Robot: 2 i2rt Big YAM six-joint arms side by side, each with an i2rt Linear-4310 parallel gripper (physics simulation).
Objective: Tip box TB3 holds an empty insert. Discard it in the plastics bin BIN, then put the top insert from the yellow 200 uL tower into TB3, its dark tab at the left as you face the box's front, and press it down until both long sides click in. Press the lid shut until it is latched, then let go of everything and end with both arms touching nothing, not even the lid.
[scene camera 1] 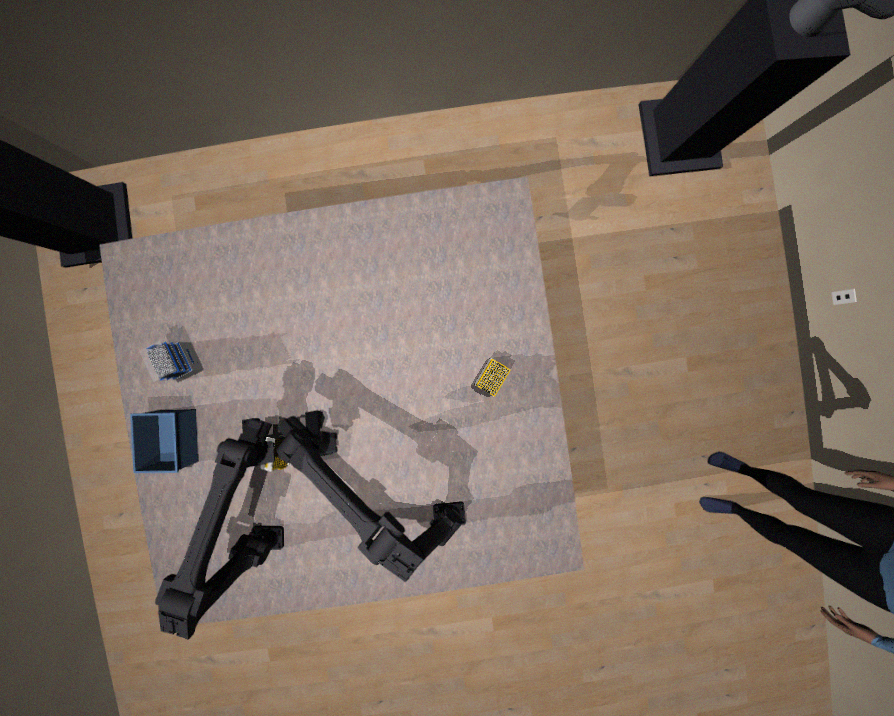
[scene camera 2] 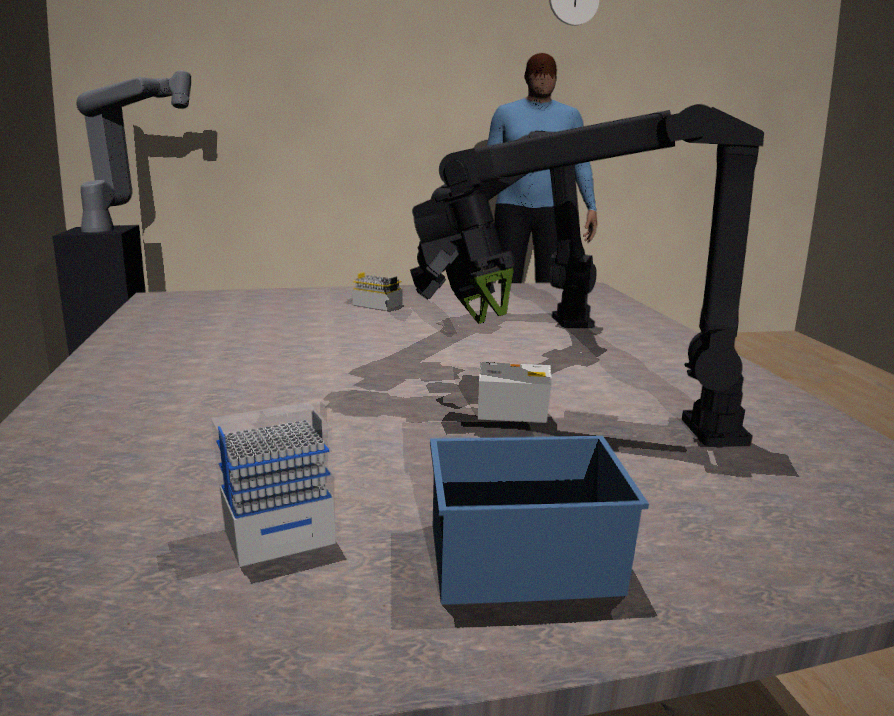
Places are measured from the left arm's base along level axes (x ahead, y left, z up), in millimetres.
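Pixels of known places: left gripper, between the fingertips: [scene camera 2: 502, 315]; right gripper, between the fingertips: [scene camera 1: 334, 446] [scene camera 2: 481, 322]; left arm's base, origin of its link: [scene camera 1: 268, 536] [scene camera 2: 715, 431]; right arm's base, origin of its link: [scene camera 1: 449, 513] [scene camera 2: 572, 321].
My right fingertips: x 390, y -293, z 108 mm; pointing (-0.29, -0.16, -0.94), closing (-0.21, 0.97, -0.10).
Ahead of a thing's pixels: the offset from my right fingertips to its middle. Level surfaces: height alone.
Tip box TB3 @(59 mm down, 43 mm back, 186 mm left) [scene camera 1: 278, 463] [scene camera 2: 514, 400] stands upright, a pale box with yellow at its top; the wrists partly hide it in scene camera 1. I cannot tell how its lid stands. My left gripper [scene camera 2: 498, 310] is shut and empty, above and behind the box in scene camera 2. My right gripper [scene camera 2: 479, 318] is shut and empty close beside it, partly hidden by the left one. The fingers appear apart from the box. The yellow tower [scene camera 1: 492, 377] [scene camera 2: 377, 295] stands far off. The blue bin BIN @(48 mm down, 1 mm ahead, 650 mm left) [scene camera 1: 177, 441] [scene camera 2: 537, 551] shows no clear insert inside.
A blue-insert tower @(31 mm down, 295 mm ahead, 608 mm left) [scene camera 1: 168, 360] [scene camera 2: 279, 522] stands beside the bin, at the left in both views. Both forearms reach in over the marbled table @(108 mm down) [scene camera 1: 335, 275] [scene camera 2: 186, 641]. A grey arm [scene camera 2: 111, 160] stands on a dark pedestal, and a person [scene camera 2: 538, 149] stands beyond the table.
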